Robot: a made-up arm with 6 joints. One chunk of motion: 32 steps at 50 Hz.
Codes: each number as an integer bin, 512 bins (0 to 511) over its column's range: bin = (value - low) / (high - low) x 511, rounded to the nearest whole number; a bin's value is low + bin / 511 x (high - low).
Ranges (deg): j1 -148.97..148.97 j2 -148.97..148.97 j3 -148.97..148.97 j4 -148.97..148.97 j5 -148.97..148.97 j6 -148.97..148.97
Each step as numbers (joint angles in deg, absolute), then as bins.
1 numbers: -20.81 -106.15 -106.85 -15.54 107.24 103.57
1 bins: 220 73 72 229 439 433
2 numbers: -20.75 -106.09 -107.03 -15.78 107.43 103.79
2 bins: 220 74 72 228 440 434
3 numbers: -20.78 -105.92 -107.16 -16.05 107.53 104.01
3 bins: 220 74 72 228 440 434
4 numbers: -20.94 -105.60 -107.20 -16.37 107.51 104.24
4 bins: 220 74 72 227 440 434
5 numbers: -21.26 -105.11 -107.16 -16.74 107.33 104.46
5 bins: 219 75 72 227 440 435
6 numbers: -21.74 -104.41 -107.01 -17.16 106.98 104.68
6 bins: 218 76 72 226 439 435
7 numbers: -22.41 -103.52 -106.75 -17.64 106.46 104.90
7 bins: 217 78 72 225 438 435
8 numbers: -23.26 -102.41 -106.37 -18.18 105.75 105.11
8 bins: 216 80 73 224 437 436
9 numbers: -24.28 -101.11 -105.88 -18.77 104.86 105.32
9 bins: 214 82 74 223 435 436
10 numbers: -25.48 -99.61 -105.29 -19.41 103.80 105.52
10 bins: 212 85 75 222 434 436
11 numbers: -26.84 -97.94 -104.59 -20.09 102.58 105.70
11 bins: 209 88 76 221 431 437
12 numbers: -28.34 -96.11 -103.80 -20.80 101.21 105.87
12 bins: 207 91 77 220 429 437
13 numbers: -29.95 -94.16 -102.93 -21.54 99.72 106.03
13 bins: 204 94 79 219 427 437
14 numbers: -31.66 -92.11 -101.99 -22.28 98.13 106.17
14 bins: 201 98 81 217 424 438
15 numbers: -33.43 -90.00 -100.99 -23.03 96.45 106.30
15 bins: 198 101 82 216 421 438
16 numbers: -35.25 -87.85 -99.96 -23.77 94.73 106.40
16 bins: 195 105 84 215 418 438
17 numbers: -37.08 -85.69 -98.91 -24.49 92.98 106.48
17 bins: 192 109 86 213 415 438
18 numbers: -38.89 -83.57 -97.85 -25.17 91.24 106.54
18 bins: 189 112 88 212 412 438
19 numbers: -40.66 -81.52 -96.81 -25.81 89.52 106.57
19 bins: 186 116 89 211 409 438
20 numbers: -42.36 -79.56 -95.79 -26.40 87.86 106.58
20 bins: 183 119 91 210 406 438
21 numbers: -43.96 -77.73 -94.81 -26.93 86.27 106.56
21 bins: 180 122 93 209 403 438
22 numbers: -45.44 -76.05 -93.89 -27.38 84.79 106.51
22 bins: 178 125 94 209 401 438
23 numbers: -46.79 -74.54 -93.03 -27.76 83.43 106.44
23 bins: 175 128 96 208 399 438
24 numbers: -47.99 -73.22 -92.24 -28.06 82.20 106.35
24 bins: 173 130 97 207 396 438
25 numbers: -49.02 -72.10 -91.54 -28.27 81.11 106.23
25 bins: 171 132 98 207 395 438
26 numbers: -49.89 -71.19 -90.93 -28.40 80.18 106.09
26 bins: 170 133 100 207 393 437
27 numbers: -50.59 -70.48 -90.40 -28.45 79.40 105.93
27 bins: 169 135 100 207 392 437
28 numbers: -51.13 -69.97 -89.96 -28.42 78.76 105.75
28 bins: 168 135 101 207 391 437
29 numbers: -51.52 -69.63 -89.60 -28.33 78.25 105.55
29 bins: 167 136 102 207 390 437
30 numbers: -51.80 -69.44 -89.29 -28.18 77.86 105.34
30 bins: 167 136 102 207 389 436
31 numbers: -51.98 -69.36 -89.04 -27.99 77.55 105.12
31 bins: 166 137 103 207 389 436
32 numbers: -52.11 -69.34 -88.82 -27.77 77.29 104.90
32 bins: 166 137 103 208 388 435
